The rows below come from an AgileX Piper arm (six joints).
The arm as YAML. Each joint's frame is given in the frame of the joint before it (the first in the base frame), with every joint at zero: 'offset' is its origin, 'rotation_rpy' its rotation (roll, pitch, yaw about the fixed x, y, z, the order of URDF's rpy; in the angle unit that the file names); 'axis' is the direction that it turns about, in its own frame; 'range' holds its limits. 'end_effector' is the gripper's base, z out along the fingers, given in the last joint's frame.
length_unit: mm
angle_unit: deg
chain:
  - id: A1
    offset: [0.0, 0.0, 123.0]
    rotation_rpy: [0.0, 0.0, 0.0]
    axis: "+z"
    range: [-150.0, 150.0]
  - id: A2
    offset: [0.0, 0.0, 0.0]
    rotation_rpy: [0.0, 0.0, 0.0]
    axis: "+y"
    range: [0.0, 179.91]
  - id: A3
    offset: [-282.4, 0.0, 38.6]
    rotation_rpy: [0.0, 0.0, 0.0]
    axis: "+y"
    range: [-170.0, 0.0]
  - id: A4
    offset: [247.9, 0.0, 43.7]
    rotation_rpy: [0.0, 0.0, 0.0]
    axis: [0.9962, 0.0, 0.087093]
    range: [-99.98, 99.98]
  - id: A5
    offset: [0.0, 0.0, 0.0]
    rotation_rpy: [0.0, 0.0, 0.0]
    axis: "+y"
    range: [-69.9, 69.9]
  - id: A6
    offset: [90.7, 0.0, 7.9]
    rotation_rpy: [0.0, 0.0, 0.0]
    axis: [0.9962, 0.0, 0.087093]
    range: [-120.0, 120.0]
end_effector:
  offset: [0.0, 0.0, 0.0]
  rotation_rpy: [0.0, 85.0, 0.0]
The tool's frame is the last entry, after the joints.
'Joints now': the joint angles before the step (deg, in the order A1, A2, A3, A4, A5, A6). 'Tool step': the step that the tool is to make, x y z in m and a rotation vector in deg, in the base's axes. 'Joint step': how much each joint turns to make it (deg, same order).
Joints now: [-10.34 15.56 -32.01 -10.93 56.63 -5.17]
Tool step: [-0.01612 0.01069 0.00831 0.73 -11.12 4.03]
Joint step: [0.01 -6.93 0.00 5.52 -4.21 -2.36]
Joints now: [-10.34 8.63 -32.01 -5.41 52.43 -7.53]
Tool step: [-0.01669 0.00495 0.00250 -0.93 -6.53 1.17]
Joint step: [0.00 -5.61 0.00 1.44 -1.05 -0.99]
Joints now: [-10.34 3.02 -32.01 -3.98 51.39 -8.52]
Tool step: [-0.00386 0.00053 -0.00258 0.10 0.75 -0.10]
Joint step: [0.00 -0.96 0.00 -0.04 1.71 -0.07]
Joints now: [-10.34 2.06 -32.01 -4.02 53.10 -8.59]
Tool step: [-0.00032 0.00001 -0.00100 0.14 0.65 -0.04]
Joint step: [0.00 0.00 0.00 0.00 0.66 0.00]
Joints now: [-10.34 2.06 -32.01 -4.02 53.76 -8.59]
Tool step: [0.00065 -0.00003 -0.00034 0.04 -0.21 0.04]
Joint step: [0.01 0.00 0.19 0.05 -0.39 0.06]
